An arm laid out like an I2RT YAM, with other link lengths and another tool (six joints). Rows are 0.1 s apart.
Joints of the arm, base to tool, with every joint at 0 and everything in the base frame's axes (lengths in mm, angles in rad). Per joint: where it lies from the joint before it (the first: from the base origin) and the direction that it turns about. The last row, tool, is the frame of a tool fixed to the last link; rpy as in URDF.
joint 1: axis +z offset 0 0 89.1
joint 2: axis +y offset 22 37.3 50
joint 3: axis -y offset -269.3 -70.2 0
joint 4: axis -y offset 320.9 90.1 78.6
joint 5: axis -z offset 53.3 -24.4 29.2
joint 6: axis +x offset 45.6 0 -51.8
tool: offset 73 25 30 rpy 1.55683 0.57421 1.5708
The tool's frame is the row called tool.
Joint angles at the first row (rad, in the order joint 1, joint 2, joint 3, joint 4, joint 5, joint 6):
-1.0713, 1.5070, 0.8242, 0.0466, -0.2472, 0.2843
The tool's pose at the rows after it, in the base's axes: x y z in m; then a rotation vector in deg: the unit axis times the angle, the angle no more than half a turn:
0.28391 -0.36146 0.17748 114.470 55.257 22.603
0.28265 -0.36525 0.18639 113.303 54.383 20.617
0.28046 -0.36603 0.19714 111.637 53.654 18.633
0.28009 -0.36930 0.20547 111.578 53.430 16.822
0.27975 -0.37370 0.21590 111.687 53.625 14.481
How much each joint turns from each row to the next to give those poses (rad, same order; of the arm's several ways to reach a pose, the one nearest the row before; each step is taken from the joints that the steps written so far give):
0.0005, 0.0404, 0.0422, -0.0212, 0.0062, 0.0102
0.0000, -0.0119, 0.0088, 0.0046, 0.0280, -0.0058
0.0009, -0.0254, -0.0016, 0.0078, 0.0269, -0.0099
0.0015, -0.0057, 0.0226, -0.0259, 0.0254, -0.0086
0.0007, -0.0030, 0.0351, -0.0420, 0.0292, -0.0170

